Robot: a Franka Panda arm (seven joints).
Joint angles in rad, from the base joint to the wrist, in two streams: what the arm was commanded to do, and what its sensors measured. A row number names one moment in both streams.
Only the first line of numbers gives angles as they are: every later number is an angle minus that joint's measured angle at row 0.
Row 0, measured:
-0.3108, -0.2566, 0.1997, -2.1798, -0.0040, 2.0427, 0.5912
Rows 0 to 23, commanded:
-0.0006, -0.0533, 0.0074, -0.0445, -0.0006, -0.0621, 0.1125
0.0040, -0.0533, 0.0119, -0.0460, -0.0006, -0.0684, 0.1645
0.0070, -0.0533, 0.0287, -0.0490, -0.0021, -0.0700, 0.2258
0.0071, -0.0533, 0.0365, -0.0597, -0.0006, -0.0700, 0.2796
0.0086, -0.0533, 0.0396, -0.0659, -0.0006, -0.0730, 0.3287
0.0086, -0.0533, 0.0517, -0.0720, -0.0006, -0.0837, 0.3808
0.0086, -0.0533, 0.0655, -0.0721, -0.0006, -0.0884, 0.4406
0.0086, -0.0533, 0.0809, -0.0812, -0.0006, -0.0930, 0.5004
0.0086, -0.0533, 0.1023, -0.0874, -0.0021, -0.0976, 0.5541
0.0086, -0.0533, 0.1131, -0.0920, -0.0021, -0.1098, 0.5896
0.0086, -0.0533, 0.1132, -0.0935, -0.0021, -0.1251, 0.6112
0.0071, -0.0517, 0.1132, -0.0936, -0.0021, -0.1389, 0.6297
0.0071, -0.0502, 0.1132, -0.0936, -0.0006, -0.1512, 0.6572
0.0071, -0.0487, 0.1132, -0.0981, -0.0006, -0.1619, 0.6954
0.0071, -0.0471, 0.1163, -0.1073, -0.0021, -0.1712, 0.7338
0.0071, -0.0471, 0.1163, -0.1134, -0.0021, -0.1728, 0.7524
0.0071, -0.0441, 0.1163, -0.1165, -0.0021, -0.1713, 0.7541
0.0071, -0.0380, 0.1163, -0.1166, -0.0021, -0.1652, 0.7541
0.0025, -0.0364, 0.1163, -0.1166, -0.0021, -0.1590, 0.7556
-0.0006, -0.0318, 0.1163, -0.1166, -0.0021, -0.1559, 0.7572
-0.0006, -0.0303, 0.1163, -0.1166, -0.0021, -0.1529, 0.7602
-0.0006, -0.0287, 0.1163, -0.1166, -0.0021, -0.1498, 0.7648
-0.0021, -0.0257, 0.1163, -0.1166, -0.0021, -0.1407, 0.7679
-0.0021, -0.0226, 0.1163, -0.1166, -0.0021, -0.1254, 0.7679
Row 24, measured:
0.0080, -0.0266, 0.1072, -0.1150, 0.0000, -0.1534, 0.7408
